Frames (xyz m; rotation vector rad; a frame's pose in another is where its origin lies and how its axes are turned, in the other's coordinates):
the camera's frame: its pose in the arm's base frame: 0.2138 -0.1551 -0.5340 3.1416 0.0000 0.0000
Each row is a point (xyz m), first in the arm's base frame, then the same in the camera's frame.
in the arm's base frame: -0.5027 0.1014 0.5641
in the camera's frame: -0.7165 -0.2565 -1.0981
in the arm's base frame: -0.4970 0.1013 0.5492
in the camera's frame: -0.7108 -0.2564 -1.0832
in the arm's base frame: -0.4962 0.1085 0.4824
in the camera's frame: -0.7100 -0.2636 -1.0164
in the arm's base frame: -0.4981 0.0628 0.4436
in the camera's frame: -0.7119 -0.2179 -0.9776
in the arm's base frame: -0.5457 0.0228 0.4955
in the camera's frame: -0.7595 -0.1779 -1.0295
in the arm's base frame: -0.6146 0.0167 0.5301
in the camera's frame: -0.8284 -0.1718 -1.0641
